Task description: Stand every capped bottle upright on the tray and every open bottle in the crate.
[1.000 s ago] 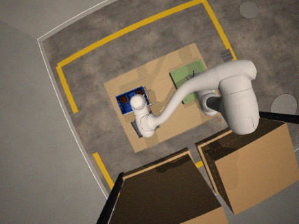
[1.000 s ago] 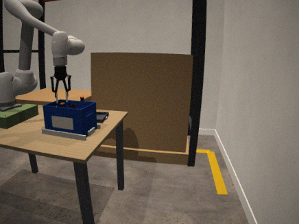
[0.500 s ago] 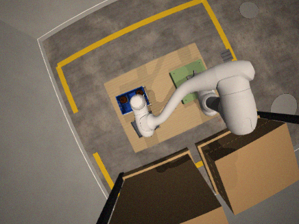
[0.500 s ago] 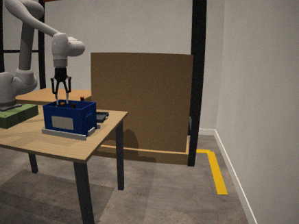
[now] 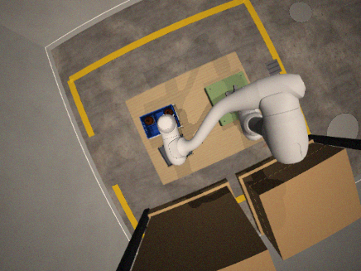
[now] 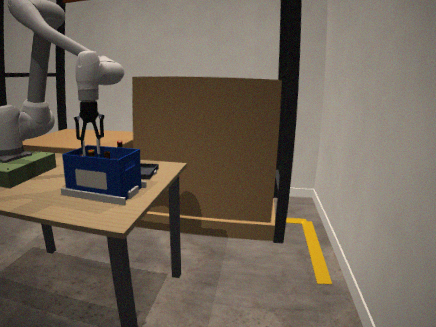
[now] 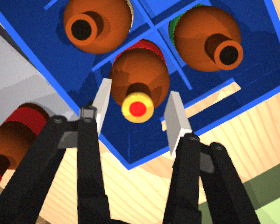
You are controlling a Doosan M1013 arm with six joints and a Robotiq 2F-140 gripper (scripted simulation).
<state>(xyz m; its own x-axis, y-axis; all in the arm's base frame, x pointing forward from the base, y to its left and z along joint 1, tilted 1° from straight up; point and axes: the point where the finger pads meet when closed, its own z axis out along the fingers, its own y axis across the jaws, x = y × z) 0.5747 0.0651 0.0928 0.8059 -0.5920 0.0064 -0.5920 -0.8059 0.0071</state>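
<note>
Now: the brown capped bottle 9 cm below my hand. Also, from my hand: grey tray 24 cm to the left, 16 cm below, 4 cm ahead; then blue crate 9 cm below, 9 cm ahead, 3 cm to the right; then uncapped bottle 19 cm ahead, 9 cm below, 6 cm to the right.
</note>
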